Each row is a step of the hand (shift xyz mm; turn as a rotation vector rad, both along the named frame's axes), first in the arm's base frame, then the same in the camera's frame.
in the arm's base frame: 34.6 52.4 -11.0 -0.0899 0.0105 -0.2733
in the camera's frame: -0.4 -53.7 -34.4 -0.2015 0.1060 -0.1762
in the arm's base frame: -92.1 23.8 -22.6 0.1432 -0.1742 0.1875
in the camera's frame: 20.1 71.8 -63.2 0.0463 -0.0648 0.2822
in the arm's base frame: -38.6 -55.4 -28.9 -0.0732 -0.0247 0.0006
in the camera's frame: -33.8 63.4 15.5 0.0149 0.0755 -0.0066
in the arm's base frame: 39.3 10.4 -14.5 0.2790 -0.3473 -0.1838
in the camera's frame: -21.3 -37.5 -1.2 -0.3852 -0.0572 0.2839
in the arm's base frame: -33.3 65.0 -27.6 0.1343 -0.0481 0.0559
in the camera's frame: 12.5 1.6 -77.0 -0.0148 -0.1011 0.1142
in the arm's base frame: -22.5 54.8 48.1 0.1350 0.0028 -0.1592
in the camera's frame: 70.1 -12.0 -27.6 -0.1802 -0.1002 -0.0324
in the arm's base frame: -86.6 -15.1 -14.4 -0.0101 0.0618 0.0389
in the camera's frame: 10.2 84.4 -26.5 0.0609 -0.0251 -0.0332
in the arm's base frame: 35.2 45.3 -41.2 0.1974 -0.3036 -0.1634
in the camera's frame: -29.4 -47.3 -43.5 -0.3238 -0.0091 0.2300
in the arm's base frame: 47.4 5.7 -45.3 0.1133 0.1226 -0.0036
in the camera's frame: -52.3 -38.7 -9.9 0.0075 -0.1565 -0.0577
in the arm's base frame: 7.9 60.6 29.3 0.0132 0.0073 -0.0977
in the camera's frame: 46.2 -39.1 -30.5 -0.0855 -0.0034 -0.0494
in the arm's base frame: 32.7 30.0 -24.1 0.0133 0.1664 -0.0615
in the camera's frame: -19.8 -39.9 -23.8 0.0076 -0.0831 -0.1571
